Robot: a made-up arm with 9 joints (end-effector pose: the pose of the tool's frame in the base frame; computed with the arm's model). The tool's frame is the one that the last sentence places.
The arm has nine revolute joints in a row. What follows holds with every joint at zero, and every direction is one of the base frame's. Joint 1 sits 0.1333 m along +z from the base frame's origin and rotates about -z. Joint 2 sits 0.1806 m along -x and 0.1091 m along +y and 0.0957 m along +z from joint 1 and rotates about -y. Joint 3 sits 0.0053 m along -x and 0.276 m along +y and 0.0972 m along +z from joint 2 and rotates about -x. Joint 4 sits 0.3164 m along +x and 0.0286 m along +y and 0.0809 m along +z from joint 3 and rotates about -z. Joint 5 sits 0.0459 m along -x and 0.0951 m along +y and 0.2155 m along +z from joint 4 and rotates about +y. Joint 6 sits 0.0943 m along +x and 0.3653 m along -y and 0.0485 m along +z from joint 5 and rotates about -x. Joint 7 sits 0.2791 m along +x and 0.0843 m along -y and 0.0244 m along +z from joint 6 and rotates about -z. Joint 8 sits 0.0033 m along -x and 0.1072 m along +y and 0.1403 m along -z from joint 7 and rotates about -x. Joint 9 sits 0.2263 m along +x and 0.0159 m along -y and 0.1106 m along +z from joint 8 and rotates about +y. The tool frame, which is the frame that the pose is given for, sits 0.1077 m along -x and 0.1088 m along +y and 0.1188 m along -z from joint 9; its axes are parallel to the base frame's.
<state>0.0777 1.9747 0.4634 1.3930 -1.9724 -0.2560 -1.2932 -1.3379 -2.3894</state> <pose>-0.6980 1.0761 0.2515 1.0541 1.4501 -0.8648</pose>
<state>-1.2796 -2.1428 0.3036 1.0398 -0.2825 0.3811 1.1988 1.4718 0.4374</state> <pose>0.1792 0.1907 -0.2740 2.4750 1.0703 1.0768</pose>
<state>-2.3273 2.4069 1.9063 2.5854 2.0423 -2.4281 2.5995 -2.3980 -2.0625</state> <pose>-0.1548 -0.7417 0.5557 -0.2967 1.1504 0.9129</pose>
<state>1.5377 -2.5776 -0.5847 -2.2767 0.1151 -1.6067 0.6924 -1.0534 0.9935</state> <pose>0.7066 0.1530 -0.3849 -1.0185 0.4948 -1.2185</pose>
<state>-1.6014 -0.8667 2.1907 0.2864 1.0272 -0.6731 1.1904 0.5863 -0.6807</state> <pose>-0.2810 0.3895 0.3715 -1.5607 -1.9615 -0.2182</pose>
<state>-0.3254 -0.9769 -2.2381 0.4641 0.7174 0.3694 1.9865 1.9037 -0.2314</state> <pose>-0.5564 0.5639 -0.1649 -0.2311 2.3868 1.8619</pose>
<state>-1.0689 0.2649 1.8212 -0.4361 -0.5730 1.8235 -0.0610 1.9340 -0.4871</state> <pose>-0.7170 1.0398 0.5754 0.7606 0.3661 1.1048</pose>
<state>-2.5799 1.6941 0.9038 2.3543 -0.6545 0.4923 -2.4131 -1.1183 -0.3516</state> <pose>-0.2123 -0.9247 0.2304 1.8827 0.1413 1.3240</pose>
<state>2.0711 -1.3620 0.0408 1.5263 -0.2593 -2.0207 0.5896 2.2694 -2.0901</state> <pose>-0.4417 -0.2845 -0.0173 -0.9486 1.0058 -1.5192</pose>
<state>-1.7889 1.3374 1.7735 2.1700 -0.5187 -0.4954 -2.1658 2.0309 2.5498</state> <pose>-0.3878 -0.2559 0.3675 1.2456 -0.1983 -2.2447</pose>
